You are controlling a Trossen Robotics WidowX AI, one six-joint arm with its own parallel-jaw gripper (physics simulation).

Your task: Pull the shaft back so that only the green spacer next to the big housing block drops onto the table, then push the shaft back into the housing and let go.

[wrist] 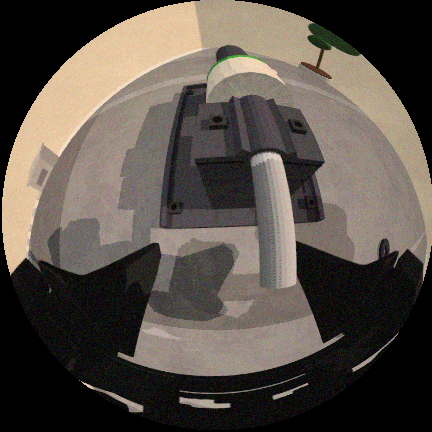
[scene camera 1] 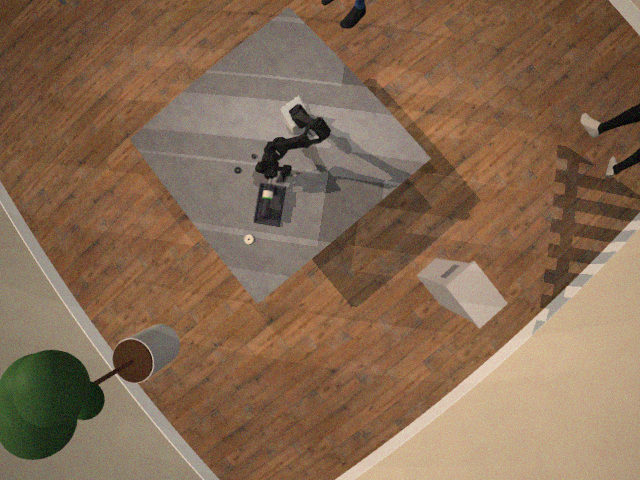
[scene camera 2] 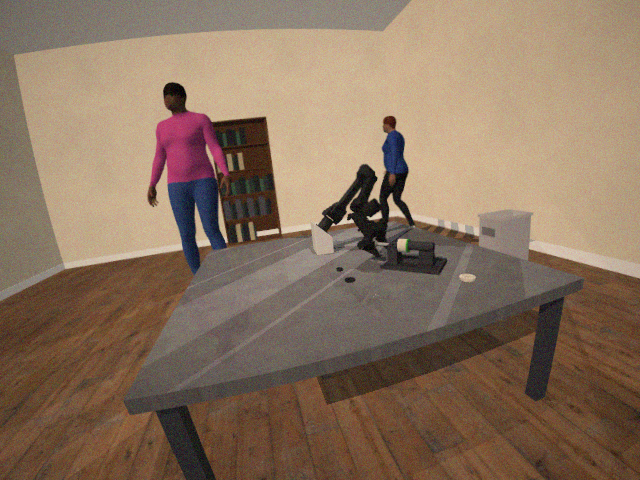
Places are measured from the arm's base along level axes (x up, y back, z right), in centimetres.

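Pixels of known places: gripper, fingertip midpoint: (wrist: 226, 249) (scene camera 1: 275, 180) (scene camera 2: 383, 253); arm's base, origin of the base link: (scene camera 1: 296, 112) (scene camera 2: 321, 228).
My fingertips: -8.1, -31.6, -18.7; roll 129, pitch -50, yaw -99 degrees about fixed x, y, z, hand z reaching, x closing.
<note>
Ahead of a thing's pixels: the offset from my fingertips to its top centre, as dx, dy, dz. "spot": to the spot under its first point.
My gripper (scene camera 1: 274, 174) (scene camera 2: 375, 250) (wrist: 226, 249) is open and empty at the free end of the shaft. The pale grey shaft @(spot: +5.1, -2.3, +0.2) (scene camera 1: 270, 180) (scene camera 2: 383, 243) (wrist: 275, 225) sticks out of the near dark support block (scene camera 2: 391, 254) (wrist: 212, 142). In the wrist view its end lies between the fingertips, nearer the right one. The thin green spacer @(+7.0, -9.9, -6.1) (scene camera 1: 266, 197) (scene camera 2: 407, 244) (wrist: 240, 56) sits between a wide cream spacer @(+7.0, -8.0, -4.5) (scene camera 1: 267, 193) (scene camera 2: 401, 244) (wrist: 245, 80) and the dark housing (scene camera 1: 264, 208) (scene camera 2: 421, 245) (wrist: 231, 51), above the base. The shaft inside the spacers is hidden.
A cream ring @(-2.7, -33.4, -14.9) (scene camera 1: 245, 239) (scene camera 2: 467, 280) lies on the table beyond the base. Two small black rings lie beside the arm; one black ring @(-3.0, -13.2, +20.6) (wrist: 384, 248) shows beyond the right finger in the wrist view. A pale box (scene camera 1: 460, 294) (scene camera 2: 505, 235) stands off the table.
</note>
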